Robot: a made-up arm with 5 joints. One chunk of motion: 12 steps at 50 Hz.
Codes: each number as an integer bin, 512 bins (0 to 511) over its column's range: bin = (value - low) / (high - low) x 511, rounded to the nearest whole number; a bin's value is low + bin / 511 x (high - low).
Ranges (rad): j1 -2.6..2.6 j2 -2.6..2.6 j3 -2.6..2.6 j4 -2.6..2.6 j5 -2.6..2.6
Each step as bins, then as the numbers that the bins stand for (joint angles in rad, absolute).
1 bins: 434 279 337 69 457
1 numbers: 1.8164 0.2391 0.8294 -1.8978 2.0505
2 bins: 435 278 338 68 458
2 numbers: 1.8266 0.2290 0.8395 -1.9080 2.0607
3 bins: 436 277 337 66 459
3 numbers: 1.8368 0.2188 0.8294 -1.9284 2.0708
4 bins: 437 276 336 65 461
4 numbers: 1.8470 0.2086 0.8192 -1.9386 2.0912
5 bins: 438 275 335 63 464
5 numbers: 1.8571 0.1984 0.8090 -1.9589 2.1217
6 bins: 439 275 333 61 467
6 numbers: 1.8673 0.1984 0.7886 -1.9793 2.1523
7 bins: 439 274 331 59 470
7 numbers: 1.8673 0.1883 0.7683 -1.9996 2.1828
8 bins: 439 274 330 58 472
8 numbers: 1.8673 0.1883 0.7581 -2.0098 2.2031
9 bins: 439 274 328 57 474
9 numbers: 1.8673 0.1883 0.7378 -2.0200 2.2235
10 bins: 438 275 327 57 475
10 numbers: 1.8571 0.1984 0.7276 -2.0200 2.2337
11 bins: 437 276 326 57 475
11 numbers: 1.8470 0.2086 0.7174 -2.0200 2.2337
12 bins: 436 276 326 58 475
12 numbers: 1.8368 0.2086 0.7174 -2.0098 2.2337
